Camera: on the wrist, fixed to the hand. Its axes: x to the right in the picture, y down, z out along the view.
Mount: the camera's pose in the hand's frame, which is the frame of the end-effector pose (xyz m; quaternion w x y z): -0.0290 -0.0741 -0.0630 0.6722 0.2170 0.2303 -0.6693
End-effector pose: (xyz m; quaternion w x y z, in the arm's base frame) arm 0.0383 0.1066 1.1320 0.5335 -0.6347 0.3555 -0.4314
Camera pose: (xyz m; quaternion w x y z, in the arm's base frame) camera -0.0316 0.1229 1.2037 0.1257 -0.4495 -0.1566 -0.8704
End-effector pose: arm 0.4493 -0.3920 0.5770 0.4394 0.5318 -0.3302 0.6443
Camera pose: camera 0.4938 -0.3127 0.5320 0.6872 0.5255 0.3750 0.3331
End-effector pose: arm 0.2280 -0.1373 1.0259 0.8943 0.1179 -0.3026 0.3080
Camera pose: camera 0.2854 -0.1842 0.9566 0.8514 0.4049 0.1483 -0.2987
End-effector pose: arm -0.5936 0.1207 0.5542 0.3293 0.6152 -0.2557 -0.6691
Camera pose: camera -0.5397 0.1949 0.5107 0.3011 -0.8103 -0.1705 0.4730
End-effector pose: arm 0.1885 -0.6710 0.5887 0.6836 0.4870 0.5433 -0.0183
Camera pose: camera 0.0899 -0.6813 0.5670 0.2165 0.1163 0.8446 -0.4756
